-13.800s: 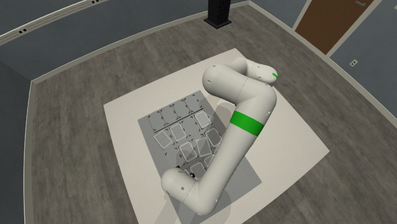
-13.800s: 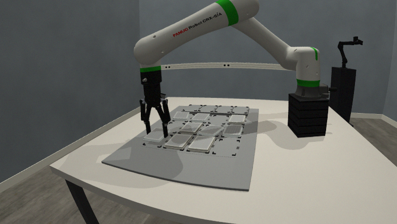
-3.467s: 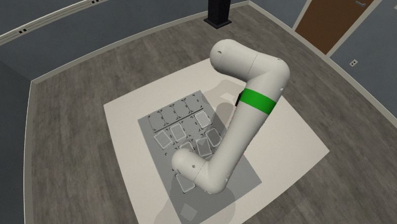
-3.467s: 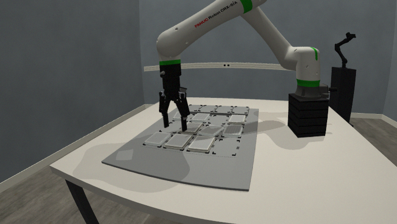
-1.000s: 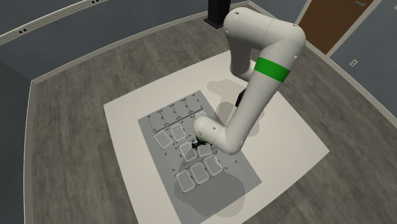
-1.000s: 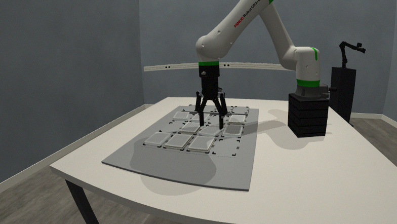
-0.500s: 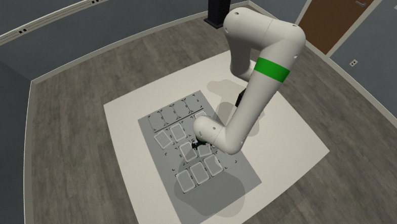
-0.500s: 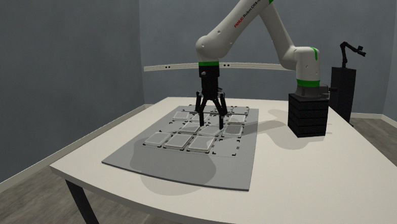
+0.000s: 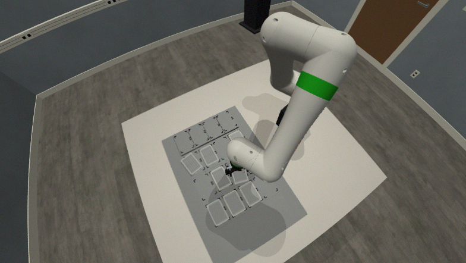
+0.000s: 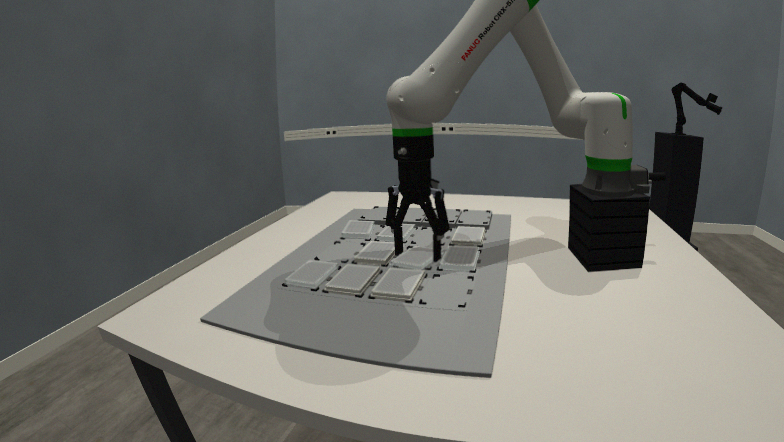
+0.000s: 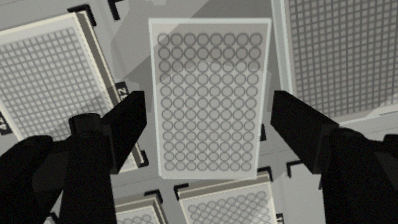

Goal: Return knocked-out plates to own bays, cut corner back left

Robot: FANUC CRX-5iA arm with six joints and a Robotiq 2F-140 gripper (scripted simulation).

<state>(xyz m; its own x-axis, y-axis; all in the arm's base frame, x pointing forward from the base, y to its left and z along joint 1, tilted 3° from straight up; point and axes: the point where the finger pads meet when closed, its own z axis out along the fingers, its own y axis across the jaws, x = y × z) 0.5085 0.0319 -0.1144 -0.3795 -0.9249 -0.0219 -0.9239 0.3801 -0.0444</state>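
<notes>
My gripper is now 30 mm above the plate. The rest, counted from my hand: label 43: 210 mm to the right, 140 mm ahead, 40 mm below.
</notes>
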